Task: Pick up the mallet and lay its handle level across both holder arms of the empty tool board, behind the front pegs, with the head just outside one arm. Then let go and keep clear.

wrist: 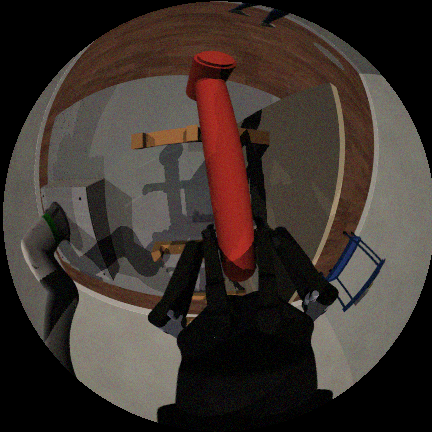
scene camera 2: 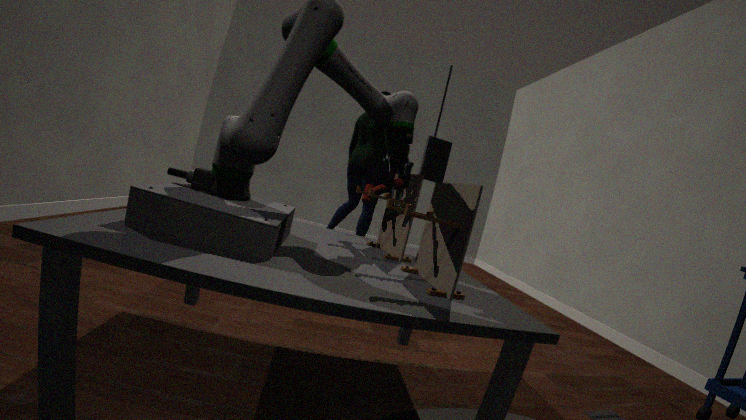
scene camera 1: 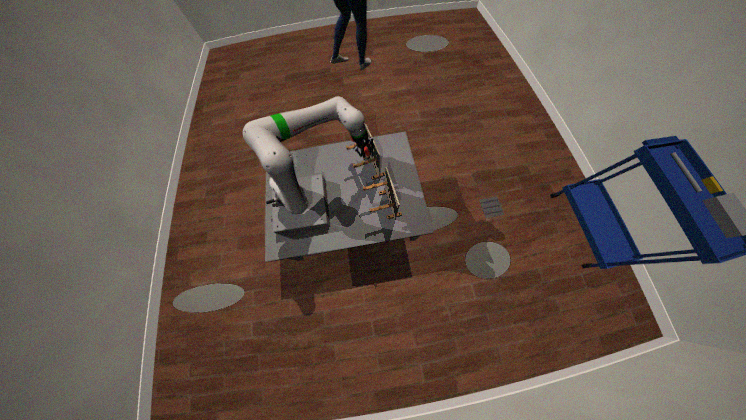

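Where they show: gripper, between the fingertips: (scene camera 2: 393, 205) (scene camera 1: 368, 157); arm's base, origin of its link: (wrist: 58, 220) (scene camera 2: 226, 194).
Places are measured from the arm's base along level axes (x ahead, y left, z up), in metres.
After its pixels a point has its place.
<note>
The red mallet (scene camera 1: 366, 150) @[y 0.036, x 0.569, z 0.193 m] (scene camera 2: 369, 192) (wrist: 226, 165) @[y 0.125, x 0.556, z 0.166 m] has its handle between the fingers of my gripper (scene camera 1: 365, 148) @[y 0.048, x 0.584, z 0.090 m] (scene camera 2: 399, 180) (wrist: 232, 212) @[y 0.048, x 0.584, z 0.090 m], which is shut on it near the handle's end. The tool board (scene camera 1: 371, 135) @[y 0.105, x 0.627, z 0.224 m] (wrist: 300, 150) @[y 0.148, x 0.620, z 0.179 m] stands upright beside the handle. In the wrist view the handle passes over the far holder arm (scene camera 1: 351, 147) @[y 0.152, x 0.491, z 0.113 m] (wrist: 167, 137) @[y 0.156, x 0.497, z 0.114 m], just behind a peg, with the head beyond that arm. The near holder arm (scene camera 1: 363, 163) @[y -0.006, x 0.530, z 0.123 m] (wrist: 175, 246) @[y 0.007, x 0.497, z 0.114 m] is partly hidden by a finger. Whether the handle touches the arms cannot be told.
A second board (scene camera 1: 392, 190) @[y -0.273, x 0.632, z 0.175 m] (scene camera 2: 472, 211) @[y -0.372, x 0.627, z 0.134 m] with orange arms stands beside the first on the grey table (scene camera 1: 313, 246) @[y -0.379, x 0.024, z -0.103 m] (scene camera 2: 172, 276) @[y -0.425, x 0.001, z -0.121 m]. A dark block (scene camera 2: 436, 159) with a thin rod shows by the boards in scene camera 2. A person (scene camera 1: 360, 31) (scene camera 2: 365, 151) stands behind the table.
</note>
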